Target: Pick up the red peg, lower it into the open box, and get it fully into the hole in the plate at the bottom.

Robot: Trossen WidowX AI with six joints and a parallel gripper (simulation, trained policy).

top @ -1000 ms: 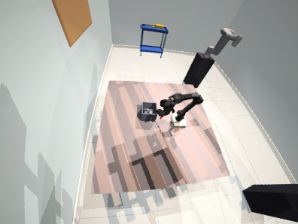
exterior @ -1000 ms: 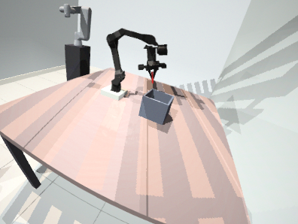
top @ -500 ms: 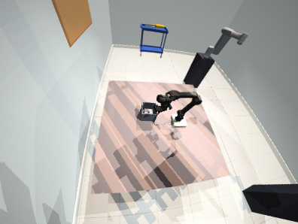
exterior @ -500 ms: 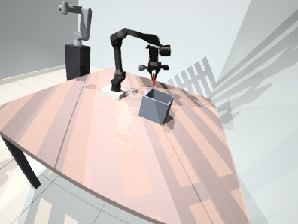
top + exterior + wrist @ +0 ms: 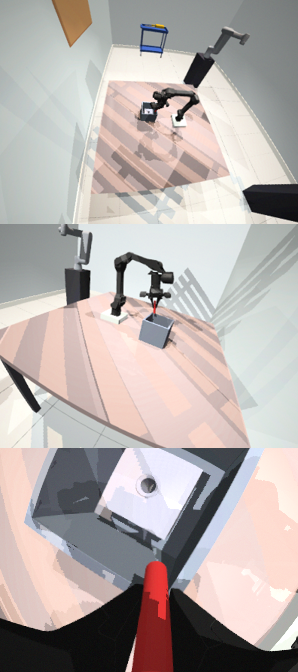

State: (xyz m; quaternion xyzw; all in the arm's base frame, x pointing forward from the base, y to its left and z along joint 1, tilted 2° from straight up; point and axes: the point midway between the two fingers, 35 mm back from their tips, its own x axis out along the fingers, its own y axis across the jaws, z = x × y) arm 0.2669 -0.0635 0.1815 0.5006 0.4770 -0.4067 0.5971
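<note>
My gripper tip is 140 mm above the pale plate, 60 mm to the left of it and 50 mm short of it. From my gripper tip the other things lie so: red peg: 10 mm above.
</note>
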